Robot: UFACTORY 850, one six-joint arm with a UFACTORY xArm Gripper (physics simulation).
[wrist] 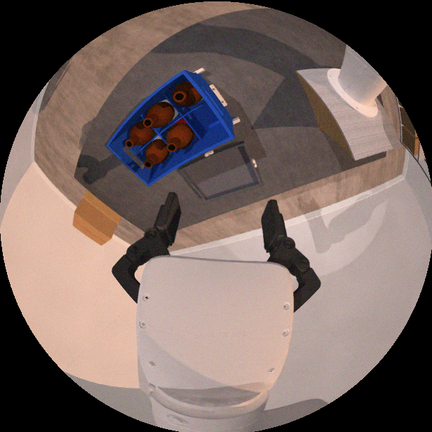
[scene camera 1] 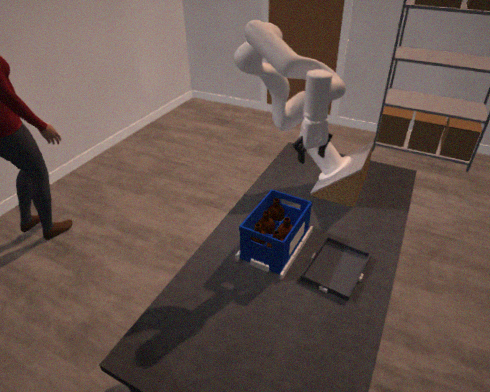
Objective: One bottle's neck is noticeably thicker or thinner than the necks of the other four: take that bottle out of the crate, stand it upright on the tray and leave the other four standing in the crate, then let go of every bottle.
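The blue crate stands on the table and holds several upright brown bottles. In the wrist view, the bottle nearest the crate's upper corner has a neck that looks widest, but it is seen at a different angle. The other bottles have similar-looking necks. One compartment at the crate's right side holds no bottle. The dark tray lies beside the crate and is empty. My gripper is open and empty, high above the table and away from the crate.
White brackets edge the crate's base. The arm's base stands on a wooden block behind the crate and tray. A person stands left of the table. A shelf unit stands at the back right.
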